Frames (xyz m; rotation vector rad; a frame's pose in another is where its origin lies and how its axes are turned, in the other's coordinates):
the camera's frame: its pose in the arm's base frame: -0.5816 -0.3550 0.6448 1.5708 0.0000 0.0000
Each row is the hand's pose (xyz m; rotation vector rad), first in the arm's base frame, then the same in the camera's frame.
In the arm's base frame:
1: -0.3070 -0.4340 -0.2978 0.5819 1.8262 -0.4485
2: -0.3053 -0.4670 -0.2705 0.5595 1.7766 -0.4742
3: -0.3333 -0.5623 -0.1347 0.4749 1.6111 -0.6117
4: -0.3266 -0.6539 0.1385 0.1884 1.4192 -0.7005
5: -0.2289 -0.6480 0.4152 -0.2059 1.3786 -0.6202
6: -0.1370 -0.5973 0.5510 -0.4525 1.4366 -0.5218
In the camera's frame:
1: 0.2746 -0.9426 0.0790 -0.5110 0.9693 -1.6004
2: 0.2763 -0.9153 0.1120 -0.5536 0.9205 -1.5909
3: 0.2483 -0.7795 0.2073 -0.6905 0.7175 -1.5957
4: 0.2550 -0.5063 0.2989 -1.0266 0.5389 -1.5894
5: 0.3527 -0.2296 0.2930 -1.4300 0.6018 -1.5861
6: 0.4446 -0.0938 0.2423 -1.6515 0.7516 -1.6091

